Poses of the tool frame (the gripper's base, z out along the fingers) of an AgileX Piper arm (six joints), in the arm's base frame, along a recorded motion.
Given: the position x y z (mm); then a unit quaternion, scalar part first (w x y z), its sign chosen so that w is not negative.
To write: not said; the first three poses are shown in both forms.
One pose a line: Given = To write
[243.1 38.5 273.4 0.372 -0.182 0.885 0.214] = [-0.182 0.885 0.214 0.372 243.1 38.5 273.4]
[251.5 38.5 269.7 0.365 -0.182 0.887 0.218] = [-0.182 0.887 0.218 0.365 251.5 38.5 269.7]
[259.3 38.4 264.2 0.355 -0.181 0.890 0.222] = [-0.181 0.890 0.222 0.355 259.3 38.4 264.2]
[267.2 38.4 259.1 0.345 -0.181 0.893 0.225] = [-0.181 0.893 0.225 0.345 267.2 38.4 259.1]
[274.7 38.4 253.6 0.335 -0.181 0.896 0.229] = [-0.181 0.896 0.229 0.335 274.7 38.4 253.6]
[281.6 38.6 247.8 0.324 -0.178 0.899 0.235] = [-0.178 0.899 0.235 0.324 281.6 38.6 247.8]
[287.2 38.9 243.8 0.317 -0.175 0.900 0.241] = [-0.175 0.900 0.241 0.317 287.2 38.9 243.8]
